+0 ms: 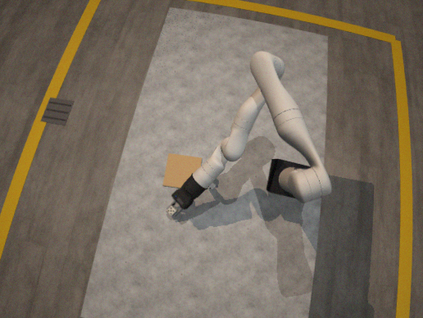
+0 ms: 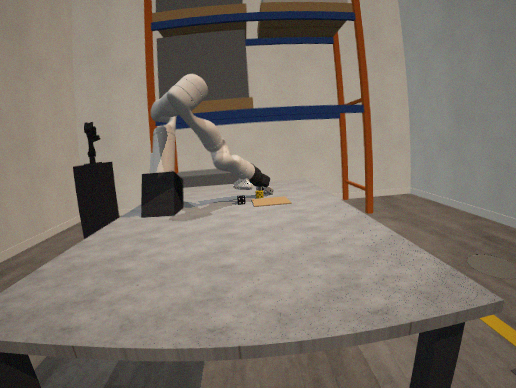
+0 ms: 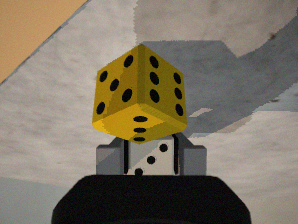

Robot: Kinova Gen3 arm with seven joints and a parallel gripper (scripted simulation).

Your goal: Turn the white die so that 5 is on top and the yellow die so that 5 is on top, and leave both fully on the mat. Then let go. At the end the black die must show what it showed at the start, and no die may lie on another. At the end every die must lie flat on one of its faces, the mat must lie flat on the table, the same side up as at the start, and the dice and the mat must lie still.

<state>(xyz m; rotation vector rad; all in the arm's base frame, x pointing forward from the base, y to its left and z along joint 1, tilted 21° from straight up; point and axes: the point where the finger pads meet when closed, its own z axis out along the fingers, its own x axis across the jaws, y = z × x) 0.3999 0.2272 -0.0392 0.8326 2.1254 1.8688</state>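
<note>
My gripper is now 1 cm to the right of the white die. The rest, counted from my hand: tan mat (16 cm to the right, 2 cm below, 1 cm ahead); black die (17 cm to the right, 10 cm behind); yellow die (6 cm to the right, 3 cm behind).
</note>
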